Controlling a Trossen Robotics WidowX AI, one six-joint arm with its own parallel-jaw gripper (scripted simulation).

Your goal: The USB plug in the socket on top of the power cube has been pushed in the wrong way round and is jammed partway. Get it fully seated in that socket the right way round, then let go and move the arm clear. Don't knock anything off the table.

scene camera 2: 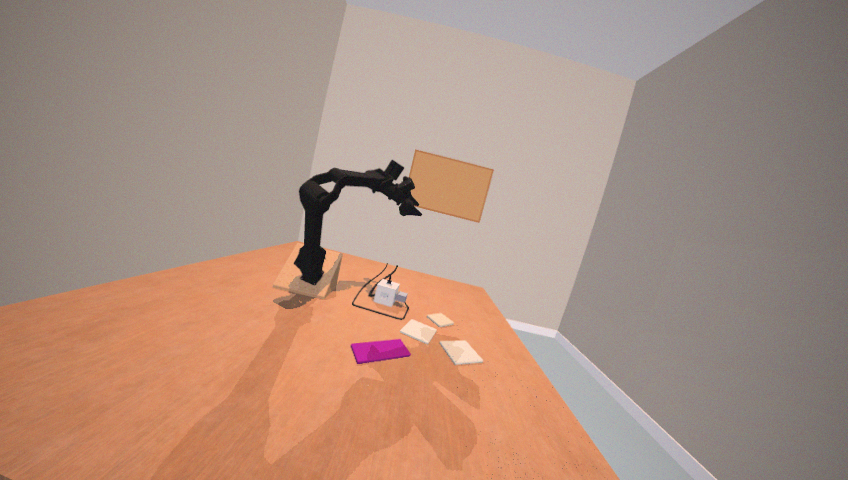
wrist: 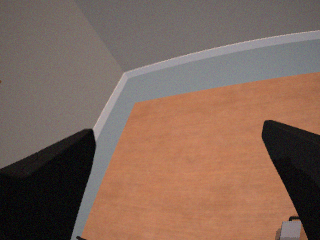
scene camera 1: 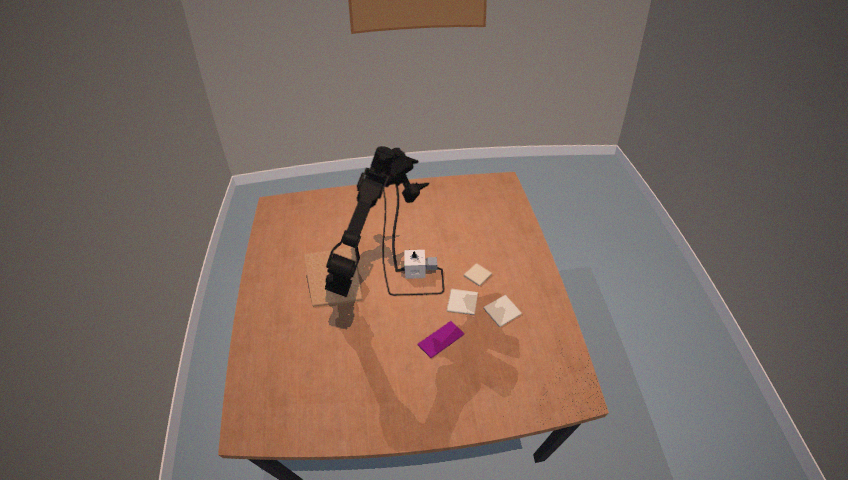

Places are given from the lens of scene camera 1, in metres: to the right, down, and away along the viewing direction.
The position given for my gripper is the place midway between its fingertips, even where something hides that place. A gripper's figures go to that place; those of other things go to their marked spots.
my gripper [scene camera 1: 423, 172]: 0.00, -0.23, 1.43
magenta card [scene camera 1: 440, 339]: 0.06, 0.34, 1.43
